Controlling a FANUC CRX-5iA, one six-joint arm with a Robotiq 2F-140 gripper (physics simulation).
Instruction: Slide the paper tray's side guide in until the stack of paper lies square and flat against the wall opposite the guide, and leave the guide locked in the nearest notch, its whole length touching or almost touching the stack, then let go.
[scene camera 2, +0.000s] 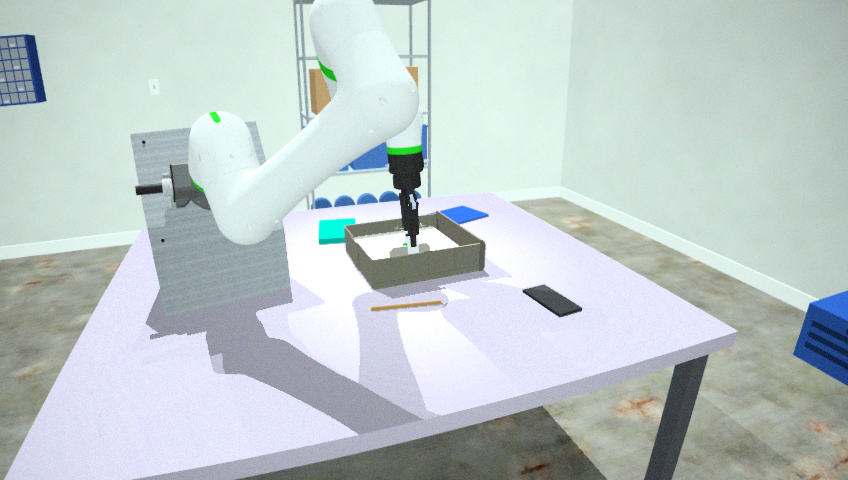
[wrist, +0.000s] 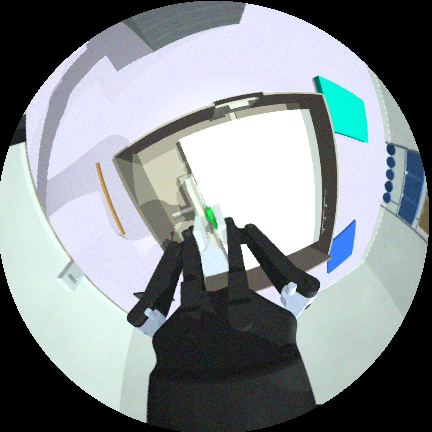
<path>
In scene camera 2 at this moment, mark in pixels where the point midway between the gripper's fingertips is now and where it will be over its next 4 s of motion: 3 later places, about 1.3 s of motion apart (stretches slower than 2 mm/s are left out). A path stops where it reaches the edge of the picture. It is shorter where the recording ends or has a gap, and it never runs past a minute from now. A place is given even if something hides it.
The gripper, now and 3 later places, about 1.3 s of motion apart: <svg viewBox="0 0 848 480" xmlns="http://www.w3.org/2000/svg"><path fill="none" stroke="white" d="M412 255L412 255L413 256L428 252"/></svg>
</path>
